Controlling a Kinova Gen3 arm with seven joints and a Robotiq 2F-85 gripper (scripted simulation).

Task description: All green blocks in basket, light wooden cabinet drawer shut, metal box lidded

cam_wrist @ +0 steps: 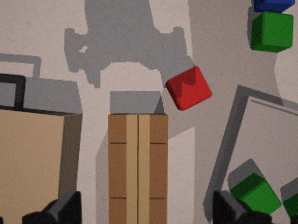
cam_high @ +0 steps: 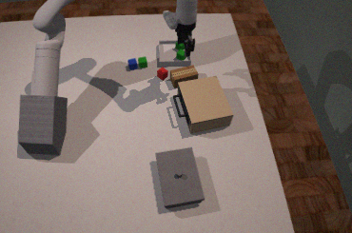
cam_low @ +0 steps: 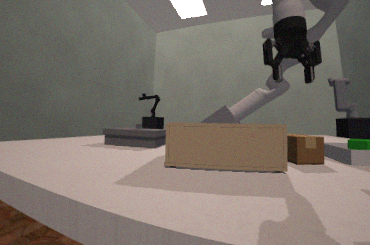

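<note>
Now: hand 210 mm past the blue block, 90 mm to the right of it and 170 mm above it. Round my hand: cardboard box (10 mm ahead, 10 mm to the right, 150 mm below); light wooden cabinet (60 mm ahead, 170 mm to the right, 150 mm below); red block (80 mm behind, 20 mm to the left, 170 mm below).
</note>
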